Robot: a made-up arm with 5 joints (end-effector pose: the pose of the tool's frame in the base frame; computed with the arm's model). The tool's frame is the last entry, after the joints.
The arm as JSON. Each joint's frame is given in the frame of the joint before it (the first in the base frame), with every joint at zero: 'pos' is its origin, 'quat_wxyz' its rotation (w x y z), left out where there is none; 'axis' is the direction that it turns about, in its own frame. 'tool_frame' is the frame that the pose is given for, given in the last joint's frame.
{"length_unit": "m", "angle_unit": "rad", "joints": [
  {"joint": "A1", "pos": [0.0, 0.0, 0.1], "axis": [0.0, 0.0, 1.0]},
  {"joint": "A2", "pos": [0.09, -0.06, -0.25], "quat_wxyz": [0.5, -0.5, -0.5, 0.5], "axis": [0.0, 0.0, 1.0]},
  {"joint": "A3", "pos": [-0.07, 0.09, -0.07], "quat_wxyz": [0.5, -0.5, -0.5, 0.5], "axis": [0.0, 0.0, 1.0]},
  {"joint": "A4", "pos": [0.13, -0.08, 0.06], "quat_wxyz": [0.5, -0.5, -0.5, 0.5], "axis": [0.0, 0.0, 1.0]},
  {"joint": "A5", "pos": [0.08, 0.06, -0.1], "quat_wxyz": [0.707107, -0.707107, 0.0, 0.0], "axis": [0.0, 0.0, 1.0]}
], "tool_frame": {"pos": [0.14, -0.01, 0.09], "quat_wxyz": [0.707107, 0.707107, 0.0, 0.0]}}
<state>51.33 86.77 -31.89 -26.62 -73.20</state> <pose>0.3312 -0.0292 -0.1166 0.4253 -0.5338 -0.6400 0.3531</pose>
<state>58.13 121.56 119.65 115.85 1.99</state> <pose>0.5013 0.2880 -0.0220 0.7377 0.5927 0.1707 -0.2744</pose>
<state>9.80 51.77 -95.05 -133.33 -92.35</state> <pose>0.1187 -0.2695 0.0282 0.0478 0.9965 0.0510 -0.0453</pose>
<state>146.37 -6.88 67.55 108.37 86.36</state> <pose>-0.2884 0.2964 -0.6219 0.0000 -0.2990 -0.6972 0.6515</pose>
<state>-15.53 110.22 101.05 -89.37 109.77</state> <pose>0.4985 -0.0918 -0.0071 0.9612 -0.1671 0.2087 -0.0679</pose>
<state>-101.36 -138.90 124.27 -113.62 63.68</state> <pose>0.0271 -0.4663 -0.4452 0.5745 -0.3491 0.6649 -0.3255</pose>
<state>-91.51 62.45 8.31 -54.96 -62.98</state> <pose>-0.2917 -0.2859 -0.0930 0.2944 -0.8561 -0.0592 -0.4205</pose>
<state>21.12 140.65 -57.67 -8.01 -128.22</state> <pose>0.0623 -0.1222 -0.0892 0.1053 -0.7420 -0.3322 0.5727</pose>
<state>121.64 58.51 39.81 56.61 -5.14</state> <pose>0.0922 0.3241 -0.4238 0.1760 0.1907 0.4901 -0.8322</pose>
